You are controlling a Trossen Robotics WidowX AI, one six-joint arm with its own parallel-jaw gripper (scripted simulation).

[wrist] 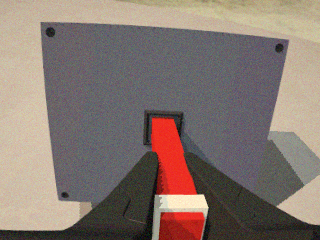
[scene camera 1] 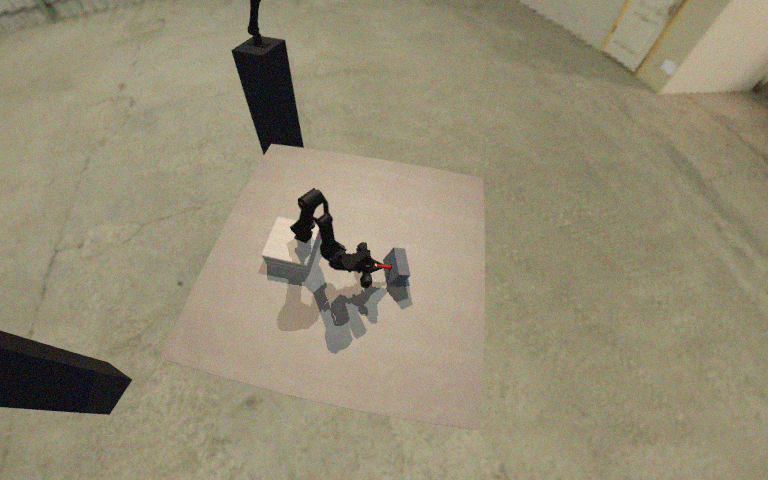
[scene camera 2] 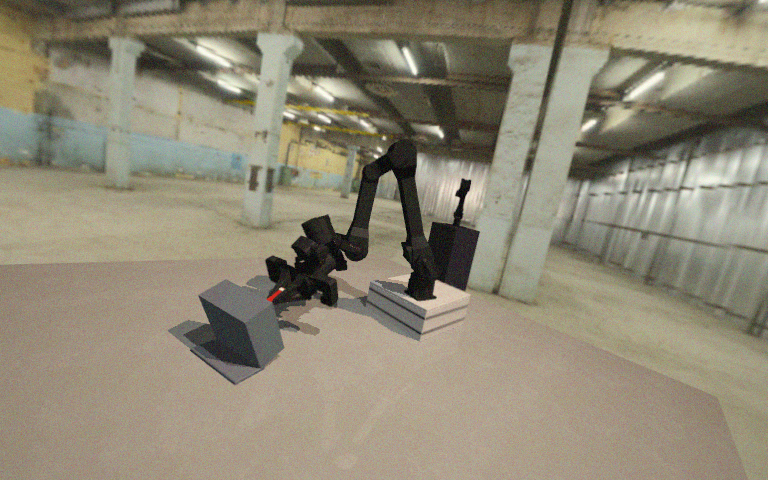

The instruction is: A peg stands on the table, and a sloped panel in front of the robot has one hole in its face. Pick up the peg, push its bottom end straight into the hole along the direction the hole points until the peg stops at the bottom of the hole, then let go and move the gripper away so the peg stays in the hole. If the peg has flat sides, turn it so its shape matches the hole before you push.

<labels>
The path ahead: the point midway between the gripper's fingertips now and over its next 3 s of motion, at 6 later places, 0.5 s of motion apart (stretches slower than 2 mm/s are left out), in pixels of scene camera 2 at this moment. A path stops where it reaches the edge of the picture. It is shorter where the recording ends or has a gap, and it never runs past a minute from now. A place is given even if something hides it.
My gripper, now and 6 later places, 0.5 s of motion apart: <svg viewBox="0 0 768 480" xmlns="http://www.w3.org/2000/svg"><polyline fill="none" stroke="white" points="270,301 266,304 264,306 261,308 264,304 270,298 277,292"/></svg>
</labels>
